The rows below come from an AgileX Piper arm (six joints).
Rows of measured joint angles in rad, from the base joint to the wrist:
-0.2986 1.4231 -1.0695 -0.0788 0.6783 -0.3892
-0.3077 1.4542 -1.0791 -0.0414 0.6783 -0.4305
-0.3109 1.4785 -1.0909 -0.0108 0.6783 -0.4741
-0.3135 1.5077 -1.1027 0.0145 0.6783 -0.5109
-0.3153 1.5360 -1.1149 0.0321 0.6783 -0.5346
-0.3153 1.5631 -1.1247 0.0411 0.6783 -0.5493
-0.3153 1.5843 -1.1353 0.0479 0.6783 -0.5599
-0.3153 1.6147 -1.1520 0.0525 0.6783 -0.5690
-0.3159 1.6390 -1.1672 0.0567 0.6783 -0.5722
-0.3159 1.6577 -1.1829 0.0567 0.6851 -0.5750
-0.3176 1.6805 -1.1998 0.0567 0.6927 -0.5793
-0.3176 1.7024 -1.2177 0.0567 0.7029 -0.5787
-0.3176 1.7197 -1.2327 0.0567 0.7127 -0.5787
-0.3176 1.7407 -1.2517 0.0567 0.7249 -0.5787
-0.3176 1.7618 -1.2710 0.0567 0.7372 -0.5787
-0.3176 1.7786 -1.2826 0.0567 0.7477 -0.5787
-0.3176 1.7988 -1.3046 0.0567 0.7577 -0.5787
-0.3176 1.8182 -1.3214 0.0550 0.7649 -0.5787
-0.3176 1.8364 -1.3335 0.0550 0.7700 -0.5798
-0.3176 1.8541 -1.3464 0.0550 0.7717 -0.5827
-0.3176 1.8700 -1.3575 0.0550 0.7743 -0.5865
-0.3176 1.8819 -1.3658 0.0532 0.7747 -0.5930
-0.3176 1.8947 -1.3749 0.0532 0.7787 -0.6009
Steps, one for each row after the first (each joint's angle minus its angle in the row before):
-0.0091 0.0311 -0.0096 0.0374 0.0000 -0.0413
-0.0032 0.0243 -0.0118 0.0306 0.0000 -0.0436
-0.0026 0.0292 -0.0118 0.0253 0.0000 -0.0368
-0.0018 0.0283 -0.0122 0.0176 0.0000 -0.0237
0.0000 0.0271 -0.0098 0.0090 0.0000 -0.0147
0.0000 0.0212 -0.0106 0.0068 0.0000 -0.0106
0.0000 0.0304 -0.0167 0.0046 0.0000 -0.0091
-0.0006 0.0243 -0.0152 0.0042 0.0000 -0.0032
0.0000 0.0187 -0.0157 0.0000 0.0068 -0.0028
-0.0017 0.0228 -0.0169 0.0000 0.0076 -0.0043
0.0000 0.0219 -0.0179 0.0000 0.0102 0.0006
0.0000 0.0173 -0.0150 0.0000 0.0098 0.0000
0.0000 0.0210 -0.0190 0.0000 0.0122 0.0000
0.0000 0.0211 -0.0193 0.0000 0.0123 0.0000
0.0000 0.0168 -0.0116 0.0000 0.0105 0.0000
0.0000 0.0202 -0.0220 0.0000 0.0100 0.0000
0.0000 0.0194 -0.0168 -0.0017 0.0072 0.0000
0.0000 0.0182 -0.0121 0.0000 0.0051 -0.0011
0.0000 0.0177 -0.0129 0.0000 0.0017 -0.0029
0.0000 0.0159 -0.0111 0.0000 0.0026 -0.0038
0.0000 0.0119 -0.0083 -0.0018 0.0004 -0.0065
0.0000 0.0128 -0.0091 0.0000 0.0040 -0.0079

